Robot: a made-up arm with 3 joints. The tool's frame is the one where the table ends.
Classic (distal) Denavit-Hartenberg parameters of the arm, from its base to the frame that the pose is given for. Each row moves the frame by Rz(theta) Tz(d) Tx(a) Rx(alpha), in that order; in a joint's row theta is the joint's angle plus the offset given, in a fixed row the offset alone. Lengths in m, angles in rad.
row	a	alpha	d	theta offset
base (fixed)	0	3.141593	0	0
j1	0.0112	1.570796	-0.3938	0
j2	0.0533	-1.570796	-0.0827	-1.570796
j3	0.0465	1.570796	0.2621	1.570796
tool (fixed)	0	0	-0.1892	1.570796
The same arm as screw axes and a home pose.
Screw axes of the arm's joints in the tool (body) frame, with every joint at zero. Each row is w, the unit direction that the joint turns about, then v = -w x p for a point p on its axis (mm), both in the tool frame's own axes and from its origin. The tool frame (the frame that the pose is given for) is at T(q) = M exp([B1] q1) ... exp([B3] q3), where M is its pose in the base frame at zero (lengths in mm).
B1 = (0.000001, 0, -1, -129.2, -273.3, 0.0)
B2 = (0, 1, 0, -135.9, 0.0, -262.1)
B3 = (1, 0, 0.000001, 0.0, 189.2, -46.5)
M: xyz 273.3 -129.2 257.9 (mm) rpy 0.00 0.00 0.00 (deg, as in URDF)

